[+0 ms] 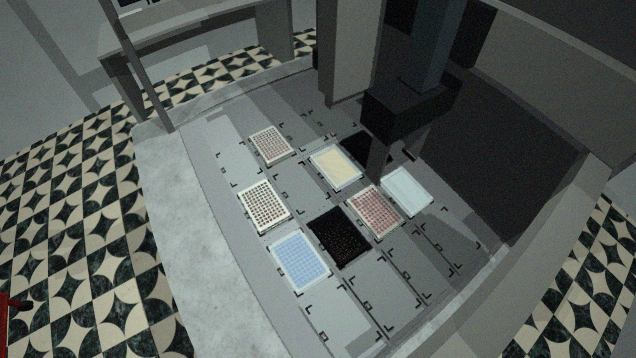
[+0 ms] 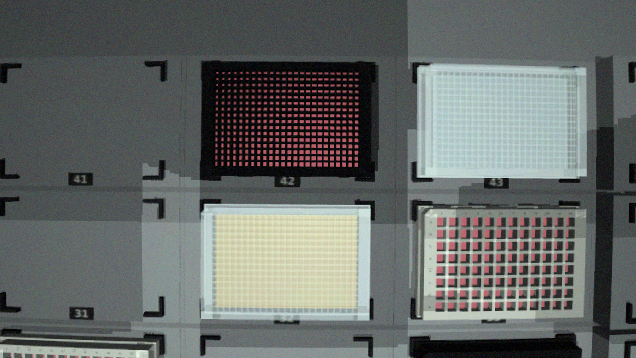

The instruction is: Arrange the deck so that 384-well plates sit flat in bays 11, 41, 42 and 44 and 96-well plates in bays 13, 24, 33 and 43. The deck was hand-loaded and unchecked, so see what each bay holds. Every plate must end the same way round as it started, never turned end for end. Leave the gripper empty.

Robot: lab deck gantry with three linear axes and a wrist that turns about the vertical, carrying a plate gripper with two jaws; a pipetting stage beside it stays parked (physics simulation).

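Frame: origin at the robot's base, x ahead, y left, z up, level; millimetres.
Where they show: gripper, fingertip midpoint: [image 1: 391, 166]; robot's base at its link origin: [image 1: 216, 155].
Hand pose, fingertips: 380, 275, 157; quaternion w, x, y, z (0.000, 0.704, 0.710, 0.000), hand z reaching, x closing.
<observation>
Each offset is from my fingertips to the top centre of the thing, as dx, dy, dz. "spot": to the spot under its first point.
My gripper [image 1: 395, 167] is open and empty, its jaws apart over the area of bays 42 and 43. A black 384-well plate with red wells @[-152, +89, -142] [image 1: 357, 145] [image 2: 287, 120] lies in bay 42. A clear fine-grid plate @[+12, +89, -142] [image 1: 407, 192] [image 2: 502, 122] is in 43, a yellow fine-grid plate @[-152, -18, -142] [image 1: 336, 167] [image 2: 286, 262] in 32, and a white 96-well plate with red wells @[+12, -18, -142] [image 1: 376, 212] [image 2: 505, 264] in 33. A black plate @[+12, -125, -142] [image 1: 340, 237] [image 2: 495, 349] sits in front of 33. A white 96-well plate @[-316, -125, -142] [image 1: 271, 145] [image 2: 75, 349] sits in front of 31. Bays 41 @[spot: -316, +89, -157] [image 2: 82, 120] and 31 @[spot: -321, -18, -157] [image 2: 75, 255] are empty.
In the front row stand a blue gridded plate @[+12, -232, -142] [image 1: 300, 260] and a white 96-well plate @[-152, -232, -142] [image 1: 263, 206], side by side. The pipetting stage [image 1: 352, 50] stands behind the plates. Raised walls [image 1: 170, 225] edge the deck. Black corner marks outline the bays.
</observation>
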